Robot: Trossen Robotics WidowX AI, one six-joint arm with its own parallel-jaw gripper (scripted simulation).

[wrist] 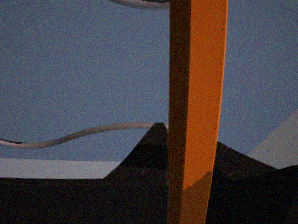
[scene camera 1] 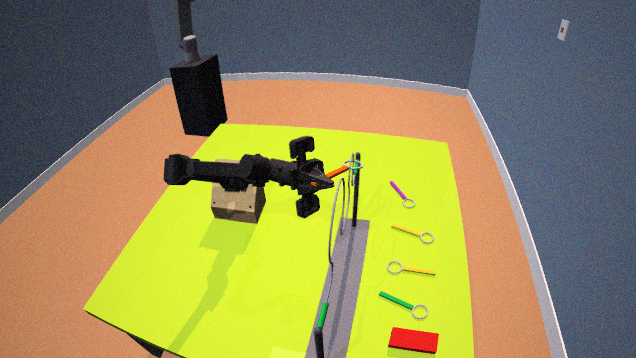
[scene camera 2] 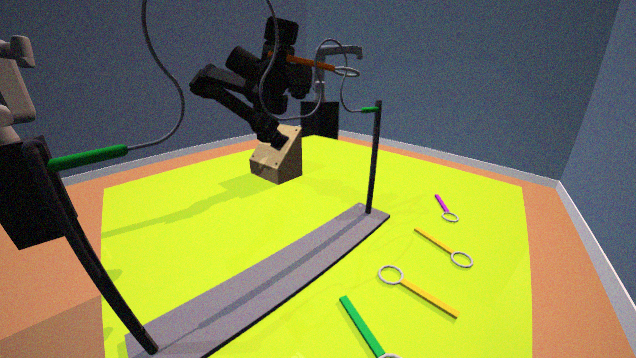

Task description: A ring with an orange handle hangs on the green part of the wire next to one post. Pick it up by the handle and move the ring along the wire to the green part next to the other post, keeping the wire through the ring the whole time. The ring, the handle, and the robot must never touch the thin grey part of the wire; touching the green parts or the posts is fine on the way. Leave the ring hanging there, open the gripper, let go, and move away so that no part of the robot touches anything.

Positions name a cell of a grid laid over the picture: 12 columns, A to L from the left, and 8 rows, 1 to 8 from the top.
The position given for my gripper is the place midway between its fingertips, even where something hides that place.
My gripper shows in the wrist view (G5), in scene camera 1 (G5) and in scene camera 2 (F2).
